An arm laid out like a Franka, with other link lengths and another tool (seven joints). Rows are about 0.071 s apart.
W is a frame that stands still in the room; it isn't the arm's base.
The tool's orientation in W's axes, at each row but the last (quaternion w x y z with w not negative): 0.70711, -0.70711, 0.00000, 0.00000; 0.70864, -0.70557, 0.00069, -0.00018; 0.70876, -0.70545, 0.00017, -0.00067; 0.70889, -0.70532, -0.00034, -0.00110; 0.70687, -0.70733, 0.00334, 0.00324; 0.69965, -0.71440, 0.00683, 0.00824; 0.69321, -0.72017, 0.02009, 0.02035; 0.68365, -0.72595, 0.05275, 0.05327
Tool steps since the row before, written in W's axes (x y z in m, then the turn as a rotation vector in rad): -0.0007, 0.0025, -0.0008, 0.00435, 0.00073, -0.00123; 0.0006, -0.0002, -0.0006, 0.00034, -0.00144, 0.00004; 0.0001, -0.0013, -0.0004, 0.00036, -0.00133, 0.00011; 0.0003, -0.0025, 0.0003, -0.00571, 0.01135, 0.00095; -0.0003, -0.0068, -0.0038, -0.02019, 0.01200, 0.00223; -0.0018, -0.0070, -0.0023, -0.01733, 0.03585, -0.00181; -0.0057, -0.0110, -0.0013, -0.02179, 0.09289, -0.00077; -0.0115, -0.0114, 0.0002, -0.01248, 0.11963, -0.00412
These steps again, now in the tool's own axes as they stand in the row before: -0.0007, 0.0008, 0.0025, 0.00435, 0.00123, 0.00073; 0.0006, 0.0006, -0.0002, 0.00034, -0.00005, -0.00144; 0.0001, 0.0004, -0.0013, 0.00036, -0.00012, -0.00133; 0.0003, -0.0003, -0.0025, -0.00572, -0.00090, 0.01135; -0.0003, 0.0038, -0.0068, -0.02021, -0.00205, 0.01200; -0.0018, 0.0025, -0.0069, -0.01722, 0.00143, 0.03592; -0.0056, 0.0020, -0.0109, -0.02178, -0.00153, 0.09288; -0.0114, 0.0022, -0.0113, -0.01217, -0.00121, 0.11973
